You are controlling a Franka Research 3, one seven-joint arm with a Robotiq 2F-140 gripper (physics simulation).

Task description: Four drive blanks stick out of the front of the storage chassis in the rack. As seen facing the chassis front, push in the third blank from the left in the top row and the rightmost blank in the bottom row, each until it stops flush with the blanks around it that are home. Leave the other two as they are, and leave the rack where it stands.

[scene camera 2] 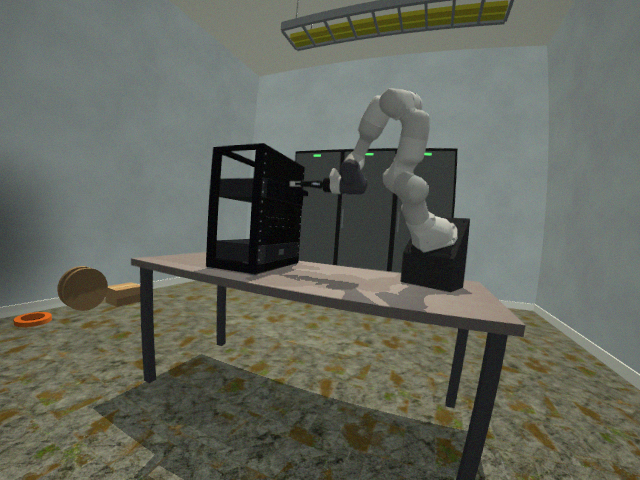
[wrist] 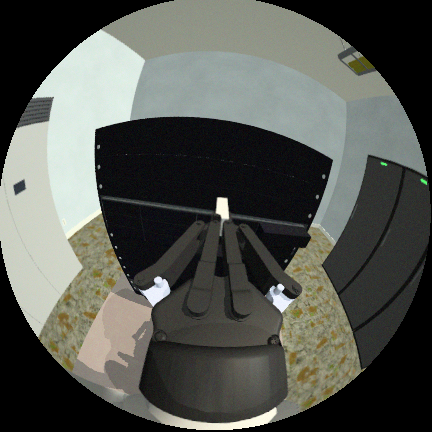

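Note:
The black rack [scene camera 2: 256, 206] [wrist: 210, 135] stands upright on the table. In the wrist view the chassis front is very dark below a thin grey edge [wrist: 155, 204]; the seams between blanks barely show. One dark blank [wrist: 282, 234] sticks out at the right end of the top row, right of the fingers. The other protruding blanks cannot be made out. My gripper [scene camera 2: 293, 183] [wrist: 221, 205] is shut and empty. Its pale fingertips are at the rack's front, near the grey edge and left of the protruding blank. Whether they touch the front cannot be told.
The table [scene camera 2: 330, 297] [wrist: 112, 330] carries the rack and the arm's black base block [scene camera 2: 434, 268]. Tall dark cabinets [scene camera 2: 364, 222] [wrist: 385, 250] stand behind, at the right in the wrist view. An orange ring [scene camera 2: 21, 321], a round brown object [scene camera 2: 85, 289] and a wooden block [scene camera 2: 124, 295] lie on the floor.

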